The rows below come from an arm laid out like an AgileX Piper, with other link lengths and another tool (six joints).
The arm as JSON. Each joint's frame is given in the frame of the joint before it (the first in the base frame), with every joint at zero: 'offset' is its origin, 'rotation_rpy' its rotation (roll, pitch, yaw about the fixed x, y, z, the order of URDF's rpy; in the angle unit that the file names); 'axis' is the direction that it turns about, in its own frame. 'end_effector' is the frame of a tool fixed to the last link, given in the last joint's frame.
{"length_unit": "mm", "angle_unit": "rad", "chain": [
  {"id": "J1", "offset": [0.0, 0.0, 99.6], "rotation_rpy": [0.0, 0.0, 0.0], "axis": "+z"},
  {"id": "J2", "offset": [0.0, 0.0, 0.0], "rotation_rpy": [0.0, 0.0, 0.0], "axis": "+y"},
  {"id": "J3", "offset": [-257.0, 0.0, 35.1], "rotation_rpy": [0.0, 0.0, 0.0], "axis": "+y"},
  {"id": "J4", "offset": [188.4, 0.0, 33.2], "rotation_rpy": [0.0, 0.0, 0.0], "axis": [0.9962, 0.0, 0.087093]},
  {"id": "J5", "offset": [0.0, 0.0, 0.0], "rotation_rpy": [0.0, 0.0, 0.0], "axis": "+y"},
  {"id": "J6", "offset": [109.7, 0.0, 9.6], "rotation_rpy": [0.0, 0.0, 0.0], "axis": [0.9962, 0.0, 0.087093]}
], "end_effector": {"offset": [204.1, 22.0, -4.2], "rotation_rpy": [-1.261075, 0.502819, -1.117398]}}
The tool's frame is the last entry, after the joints.
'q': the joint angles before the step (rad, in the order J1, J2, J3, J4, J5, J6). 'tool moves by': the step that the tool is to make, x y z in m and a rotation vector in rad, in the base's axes. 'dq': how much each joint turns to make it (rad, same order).
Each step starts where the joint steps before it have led.
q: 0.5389 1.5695 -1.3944 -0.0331 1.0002 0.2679
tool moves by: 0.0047 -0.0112 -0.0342 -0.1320 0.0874 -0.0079
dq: 0.0337 0.1602 -0.1131 -0.0846 0.1002 0.0474
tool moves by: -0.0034 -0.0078 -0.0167 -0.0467 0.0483 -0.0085
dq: -0.0002 0.0549 -0.0179 -0.0149 0.0300 0.0072
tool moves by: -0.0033 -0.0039 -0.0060 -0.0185 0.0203 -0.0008
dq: -0.0001 0.0153 -0.0001 -0.0043 0.0120 -0.0002
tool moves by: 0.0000 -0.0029 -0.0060 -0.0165 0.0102 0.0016
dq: 0.0002 0.0174 0.0007 -0.0086 -0.0006 0.0003
